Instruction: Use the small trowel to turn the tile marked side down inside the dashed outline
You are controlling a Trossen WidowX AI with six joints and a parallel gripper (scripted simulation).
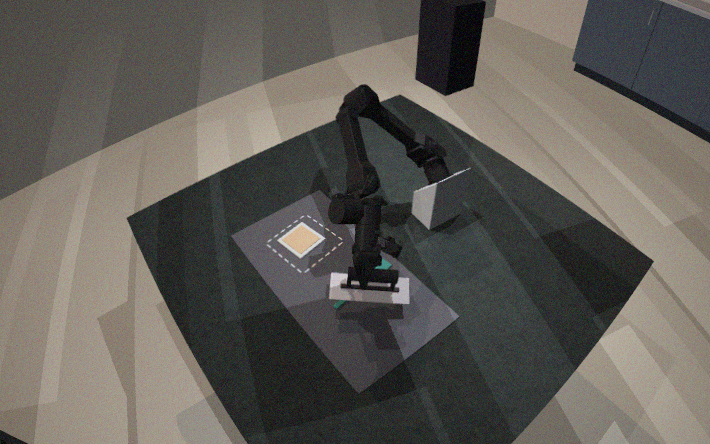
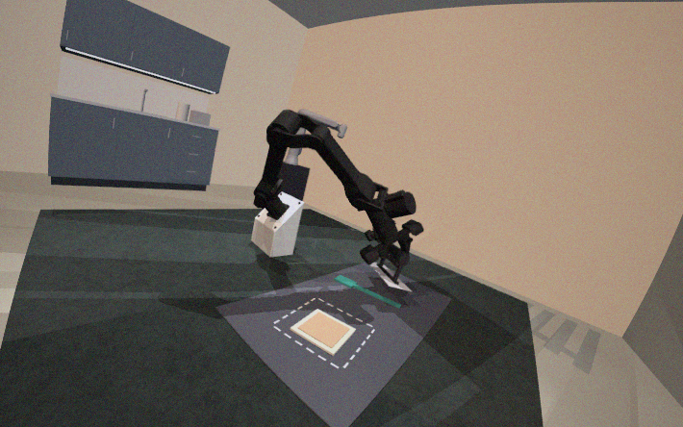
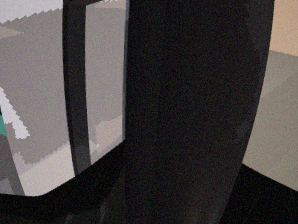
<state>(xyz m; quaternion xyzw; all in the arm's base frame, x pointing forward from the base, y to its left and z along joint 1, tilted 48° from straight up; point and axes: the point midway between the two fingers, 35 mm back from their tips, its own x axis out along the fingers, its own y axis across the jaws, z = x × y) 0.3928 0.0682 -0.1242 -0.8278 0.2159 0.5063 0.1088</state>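
My gripper tip is now 20 mm to the left of the trowel, 10 mm past it and 10 mm above it. From my gripper tip the other things lie so: grey mat 140 mm to the right, 120 mm below, 10 mm behind; teal flat tool 100 mm below, 70 mm to the right, 70 mm behind; tile 310 mm to the right, 100 mm below.
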